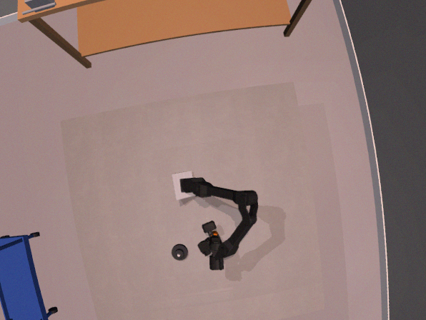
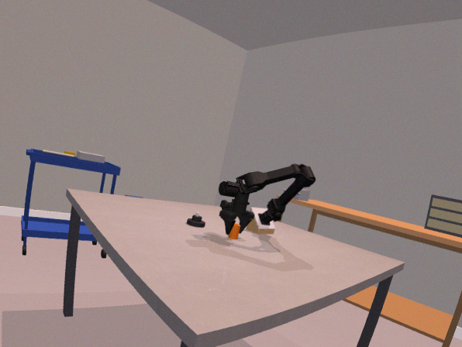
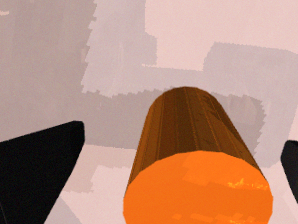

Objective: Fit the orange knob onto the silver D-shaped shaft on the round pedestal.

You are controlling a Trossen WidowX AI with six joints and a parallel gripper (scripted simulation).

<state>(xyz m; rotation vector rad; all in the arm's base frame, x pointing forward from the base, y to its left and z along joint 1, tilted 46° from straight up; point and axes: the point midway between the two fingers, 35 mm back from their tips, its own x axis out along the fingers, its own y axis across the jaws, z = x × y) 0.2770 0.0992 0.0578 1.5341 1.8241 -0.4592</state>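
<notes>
Now: the round dark pedestal 190 mm to the right of my gripper tip, 70 mm ahead of it and 10 mm above it. Round my gripper tip: orange knob (30 mm above).
</notes>
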